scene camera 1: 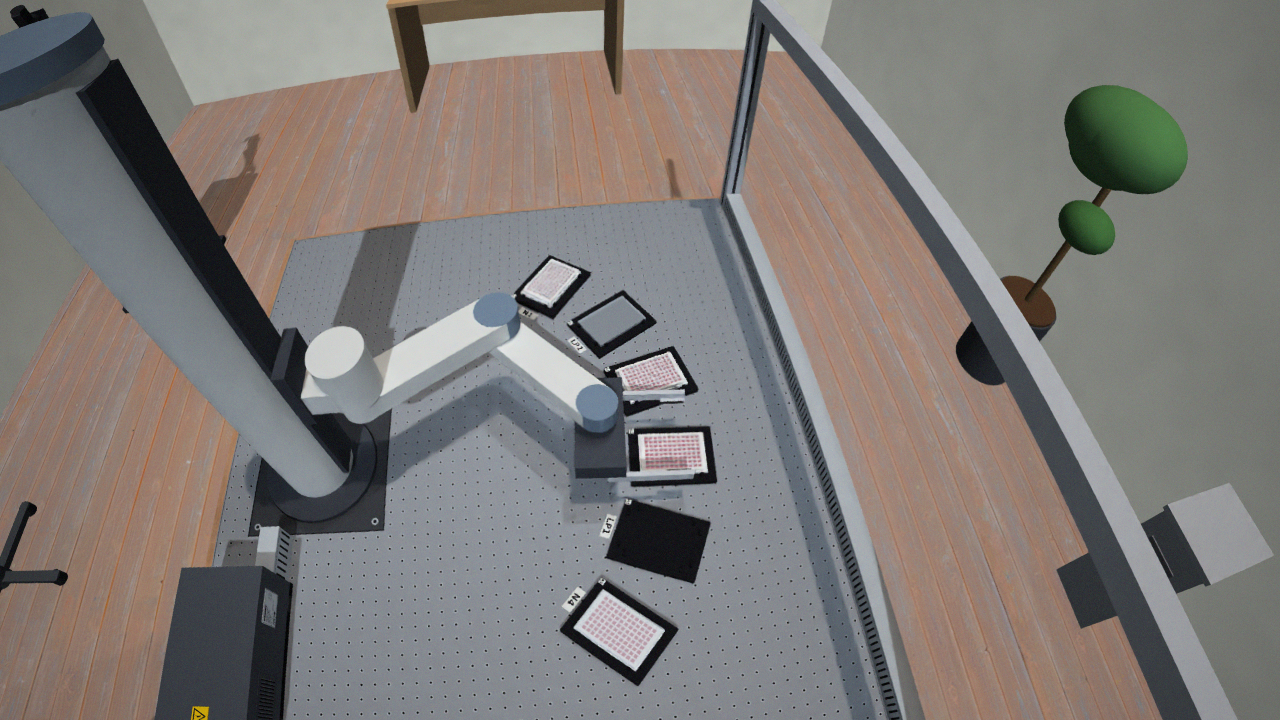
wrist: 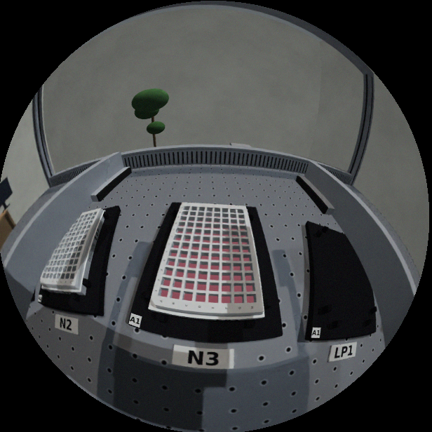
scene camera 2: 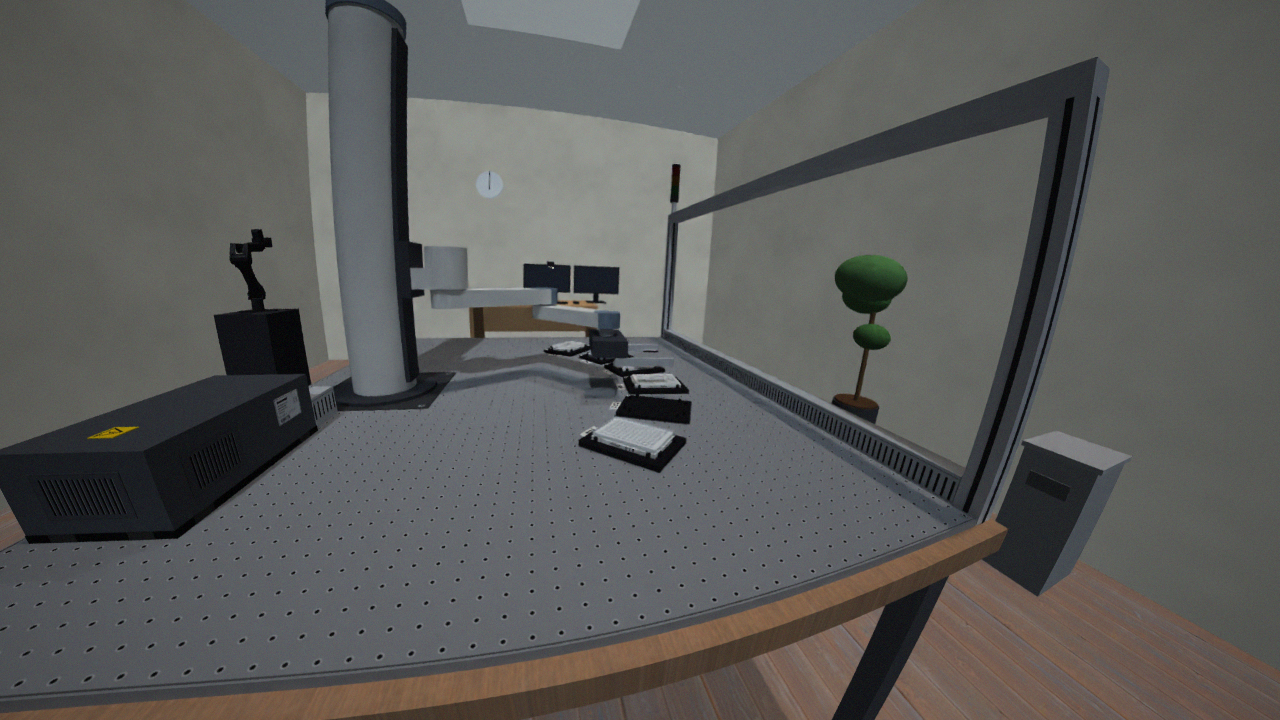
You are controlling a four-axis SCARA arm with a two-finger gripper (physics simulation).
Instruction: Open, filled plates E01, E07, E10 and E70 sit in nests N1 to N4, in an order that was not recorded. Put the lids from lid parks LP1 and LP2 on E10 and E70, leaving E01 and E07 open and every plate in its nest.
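Pixels of known places: gripper, between the fingertips: (scene camera 1: 688, 432) (scene camera 2: 664, 354); arm's base, origin of its link: (scene camera 1: 323, 468) (scene camera 2: 387, 393).
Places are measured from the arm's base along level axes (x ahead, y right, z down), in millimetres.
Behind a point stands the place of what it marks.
Observation:
My gripper (scene camera 1: 687, 436) {z -107, x 739, y 53 mm} (wrist: 213, 157) is open and empty, facing nest N3 from above with its fingers wide apart. The plate in N3 (scene camera 1: 673, 454) {z -39, x 716, y 59 mm} (wrist: 210, 260) is open, with red wells. The plate in N2 (scene camera 1: 651, 371) {z -38, x 706, y -138 mm} (wrist: 75, 250) shows no lid; a finger partly covers its nest in scene camera 1. The plate in N4 (scene camera 1: 619, 629) {z -41, x 568, y 378 mm} (scene camera 2: 631, 437) {z -41, x 557, y 400 mm} looks paler, as under a clear lid. The plate in N1 (scene camera 1: 551, 281) {z -37, x 516, y -421 mm} is small in view. A clear lid (scene camera 1: 611, 322) {z -30, x 641, y -285 mm} lies on LP2. Park LP1 (scene camera 1: 657, 540) {z -23, x 659, y 221 mm} (scene camera 2: 654, 409) {z -23, x 654, y 237 mm} (wrist: 340, 285) is bare. Plate names are not readable.
The arm's column (scene camera 1: 223, 295) {z -541, x 77, y 24 mm} (scene camera 2: 365, 205) {z -455, x 23, y 72 mm} stands at the left of the perforated table (scene camera 1: 429, 626) {z -13, x 239, y 338 mm}. A dark control box (scene camera 1: 219, 640) {z -128, x -101, y 379 mm} (scene camera 2: 161, 447) {z -122, x -35, y 530 mm} sits near it. A framed guard (scene camera 1: 881, 147) {z -617, x 1004, y -88 mm} (scene camera 2: 859, 156) {z -587, x 1004, y 381 mm} runs along the right edge, beyond the nests.

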